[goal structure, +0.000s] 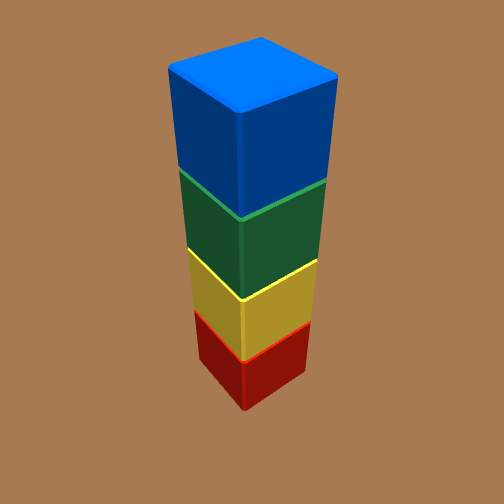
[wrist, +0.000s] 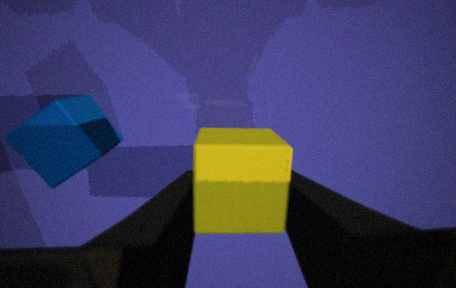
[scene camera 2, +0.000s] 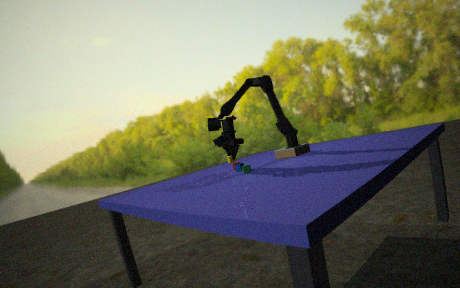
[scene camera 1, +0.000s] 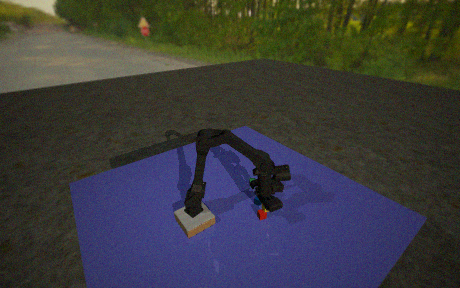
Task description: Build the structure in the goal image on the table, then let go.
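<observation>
My gripper (scene camera 1: 266, 207) (scene camera 2: 230, 157) (wrist: 236, 178) is shut on a yellow cube (scene camera 1: 265, 209) (scene camera 2: 230, 160) (wrist: 242, 170) and holds it above the table, close to the red cube. The red cube (scene camera 1: 262, 214) (scene camera 2: 235, 165) is on the table; it does not show in the wrist view. A blue cube (scene camera 1: 257, 200) (scene camera 2: 238, 168) (wrist: 60, 142) is on the table near the red one, turned at an angle to the fingers in the wrist view. A green cube (scene camera 1: 252, 180) (scene camera 2: 246, 169) is beyond the blue one, partly hidden by the arm in scene camera 1.
The blue table (scene camera 1: 135, 250) (scene camera 2: 200, 200) carries the arm's base block (scene camera 1: 200, 225) (scene camera 2: 293, 151), which stands to one side of the cubes. Shadows of the arm fall across the table top around the cubes.
</observation>
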